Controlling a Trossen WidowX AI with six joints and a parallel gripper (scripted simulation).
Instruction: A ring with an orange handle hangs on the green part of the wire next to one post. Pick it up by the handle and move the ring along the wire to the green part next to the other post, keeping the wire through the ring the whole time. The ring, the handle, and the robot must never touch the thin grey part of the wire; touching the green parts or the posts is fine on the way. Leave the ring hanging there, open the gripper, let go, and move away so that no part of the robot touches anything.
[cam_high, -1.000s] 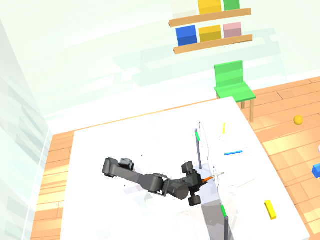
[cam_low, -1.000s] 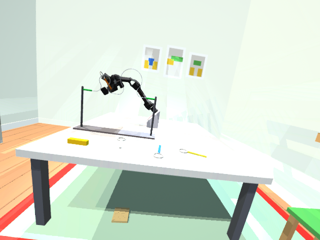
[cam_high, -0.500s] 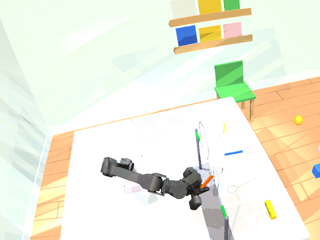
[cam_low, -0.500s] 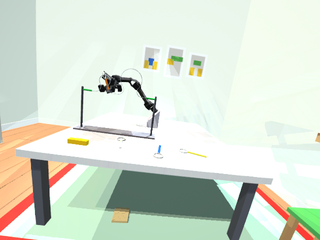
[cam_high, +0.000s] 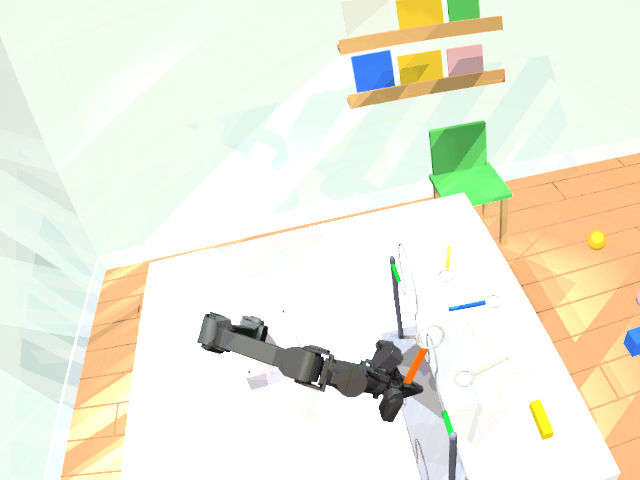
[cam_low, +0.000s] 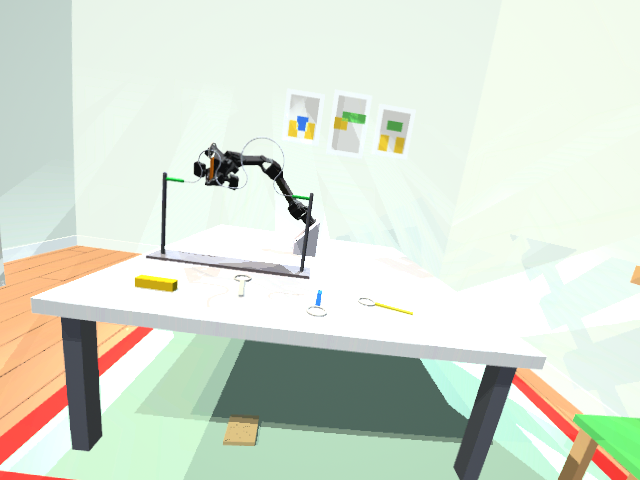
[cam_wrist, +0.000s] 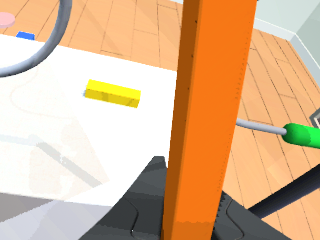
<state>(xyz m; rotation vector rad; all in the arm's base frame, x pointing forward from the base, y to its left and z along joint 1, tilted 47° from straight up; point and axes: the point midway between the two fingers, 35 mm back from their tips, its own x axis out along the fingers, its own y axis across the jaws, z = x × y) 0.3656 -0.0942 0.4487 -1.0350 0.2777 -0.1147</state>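
Now: the orange-handled ring 9 cm above my gripper tip and 2 cm to the left of it. Also, from my gripper tip: blue-handled ring (51 cm to the left, 30 cm below, 25 cm ahead); yellow block (32 cm ahead, 29 cm below, 4 cm to the left); white-handled ring (30 cm below, 24 cm to the left, 18 cm ahead).
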